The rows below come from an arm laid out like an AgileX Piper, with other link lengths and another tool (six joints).
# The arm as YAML. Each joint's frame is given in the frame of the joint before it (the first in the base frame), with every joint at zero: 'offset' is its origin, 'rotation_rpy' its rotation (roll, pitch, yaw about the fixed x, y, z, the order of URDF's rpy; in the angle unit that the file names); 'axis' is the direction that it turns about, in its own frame. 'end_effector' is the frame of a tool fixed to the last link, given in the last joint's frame.
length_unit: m
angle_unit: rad
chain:
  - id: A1
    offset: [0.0, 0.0, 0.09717]
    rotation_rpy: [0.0, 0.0, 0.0]
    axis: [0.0, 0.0, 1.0]
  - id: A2
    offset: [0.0, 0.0, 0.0]
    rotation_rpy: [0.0, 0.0, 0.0]
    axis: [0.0, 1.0, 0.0]
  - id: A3
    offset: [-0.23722, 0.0, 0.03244]
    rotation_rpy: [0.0, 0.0, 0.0]
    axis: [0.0, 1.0, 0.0]
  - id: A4
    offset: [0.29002, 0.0, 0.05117]
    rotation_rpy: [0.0, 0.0, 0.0]
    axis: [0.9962, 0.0, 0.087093]
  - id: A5
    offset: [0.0, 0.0, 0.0]
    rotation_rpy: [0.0, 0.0, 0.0]
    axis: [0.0, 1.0, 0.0]
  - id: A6
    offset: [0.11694, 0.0, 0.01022]
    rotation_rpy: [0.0, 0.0, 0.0]
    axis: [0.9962, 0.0, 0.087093]
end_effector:
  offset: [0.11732, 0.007, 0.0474]
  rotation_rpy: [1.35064, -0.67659, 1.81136]
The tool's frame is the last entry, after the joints.
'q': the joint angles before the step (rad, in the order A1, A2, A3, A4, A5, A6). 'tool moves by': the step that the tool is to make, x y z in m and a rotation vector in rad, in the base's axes. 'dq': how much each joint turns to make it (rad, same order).
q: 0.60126 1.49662 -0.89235 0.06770 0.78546 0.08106
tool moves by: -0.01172 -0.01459 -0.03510 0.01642 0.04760 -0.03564
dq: -0.04020 0.02398 0.10111 0.06943 -0.09120 -0.05213
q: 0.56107 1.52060 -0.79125 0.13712 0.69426 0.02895
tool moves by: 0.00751 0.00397 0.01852 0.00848 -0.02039 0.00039
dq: 0.00050 -0.02353 -0.03964 -0.01171 0.04076 0.01160
